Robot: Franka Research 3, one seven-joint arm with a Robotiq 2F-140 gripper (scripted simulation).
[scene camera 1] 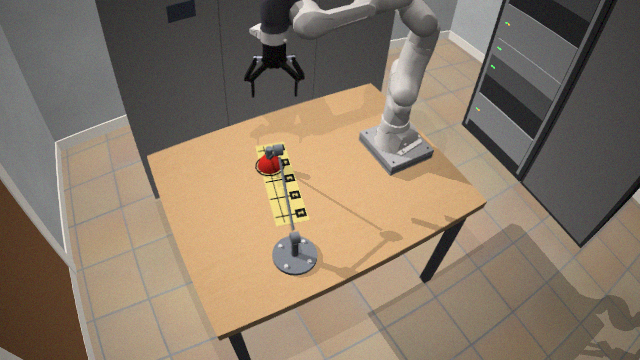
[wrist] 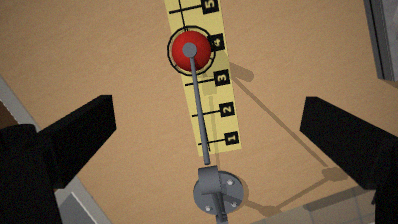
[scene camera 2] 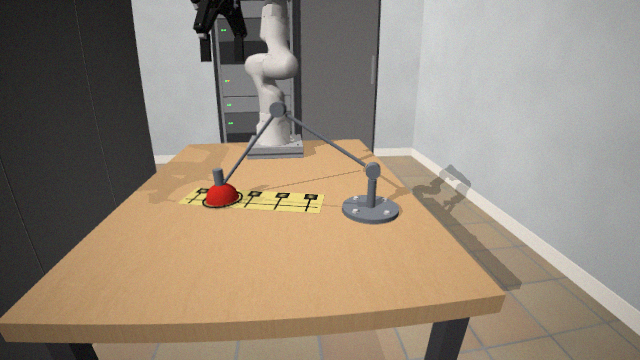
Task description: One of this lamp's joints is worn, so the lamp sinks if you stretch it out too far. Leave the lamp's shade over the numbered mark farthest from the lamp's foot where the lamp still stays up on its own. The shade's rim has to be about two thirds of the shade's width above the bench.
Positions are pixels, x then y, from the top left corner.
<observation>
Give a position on a yellow numbered strip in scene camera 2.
261, 200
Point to a round grey lamp foot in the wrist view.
232, 194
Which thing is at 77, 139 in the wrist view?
My gripper.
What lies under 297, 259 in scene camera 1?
A round grey lamp foot.
</observation>
